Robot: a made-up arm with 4 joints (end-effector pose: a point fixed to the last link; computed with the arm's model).
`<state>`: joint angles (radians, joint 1 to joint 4).
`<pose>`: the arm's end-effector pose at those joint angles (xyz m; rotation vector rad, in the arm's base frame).
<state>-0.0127 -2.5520 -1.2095 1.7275</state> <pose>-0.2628 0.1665 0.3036 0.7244 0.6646 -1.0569</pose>
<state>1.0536 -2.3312 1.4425 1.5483</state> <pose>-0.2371 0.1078 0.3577 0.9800 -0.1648 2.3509</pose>
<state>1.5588 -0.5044 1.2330 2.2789</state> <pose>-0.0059 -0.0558 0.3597 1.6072 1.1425 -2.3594</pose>
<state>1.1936 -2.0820 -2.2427 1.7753</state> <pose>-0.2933 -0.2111 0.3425 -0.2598 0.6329 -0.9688</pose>
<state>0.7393 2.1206 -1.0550 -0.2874</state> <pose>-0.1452 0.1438 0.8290 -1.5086 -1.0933 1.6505</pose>
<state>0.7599 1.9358 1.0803 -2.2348</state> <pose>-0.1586 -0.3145 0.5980 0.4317 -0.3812 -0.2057</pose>
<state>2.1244 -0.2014 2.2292 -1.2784</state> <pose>0.4043 -0.2372 0.4828 -1.2454 1.4957 0.1413</pose>
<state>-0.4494 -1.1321 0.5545 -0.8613</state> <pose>-0.1448 0.2368 0.0458 2.0347 0.2027 -0.1929</pose>
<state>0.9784 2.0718 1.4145 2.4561</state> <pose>-0.0404 -0.0774 0.5529 1.9843 -0.7010 0.2887</pose>
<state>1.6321 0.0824 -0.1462 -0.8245</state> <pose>0.3154 -0.0491 0.2301 0.6815 0.5036 1.6115</pose>
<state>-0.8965 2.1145 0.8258 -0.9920</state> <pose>-0.2013 0.2277 0.8551 -1.0438 0.5207 -1.6690</pose>
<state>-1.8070 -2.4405 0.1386 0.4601</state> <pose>0.3847 0.0107 0.2370 1.3270 -1.6501 -0.9831</pose>
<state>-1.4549 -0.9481 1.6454 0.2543</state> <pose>-0.1337 0.1846 0.0712 1.2542 0.6496 -0.2526</pose>
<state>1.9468 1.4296 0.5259 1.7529</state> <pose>-0.0399 -0.0622 0.6449 2.3058 1.9966 -0.0220</pose>
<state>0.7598 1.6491 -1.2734 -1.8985</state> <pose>0.0780 0.0689 0.5931 0.1159 0.3550 2.0016</pose>
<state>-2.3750 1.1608 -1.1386 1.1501</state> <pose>0.1575 0.1784 0.7599 -2.2902 1.4912 -0.9128</pose>
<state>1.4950 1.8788 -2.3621 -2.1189</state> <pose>-0.2378 -0.0213 0.4930 0.6057 -0.8315 -2.3243</pose>
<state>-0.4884 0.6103 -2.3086 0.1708</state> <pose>-0.2759 -0.1590 0.7250 -0.9192 -2.0858 0.2592</pose>
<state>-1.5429 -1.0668 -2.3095 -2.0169</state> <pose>-0.1598 0.0156 0.4497 -0.7365 -2.2955 0.7745</pose>
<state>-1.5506 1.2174 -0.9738 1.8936</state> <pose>0.0627 0.2339 0.6314 2.7806 -0.8970 0.3558</pose>
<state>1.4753 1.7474 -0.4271 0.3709</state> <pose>-0.1013 -0.0939 0.8583 -1.4074 -1.8770 1.1394</pose>
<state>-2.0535 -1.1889 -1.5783 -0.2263</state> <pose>-0.0956 0.0896 0.0950 0.9441 2.2481 1.9682</pose>
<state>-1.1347 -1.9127 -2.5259 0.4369</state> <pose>0.0764 0.2741 0.0900 0.0686 1.1230 2.3071</pose>
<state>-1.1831 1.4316 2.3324 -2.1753</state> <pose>-0.0428 0.3862 0.5497 -0.0015 0.7169 2.6552</pose>
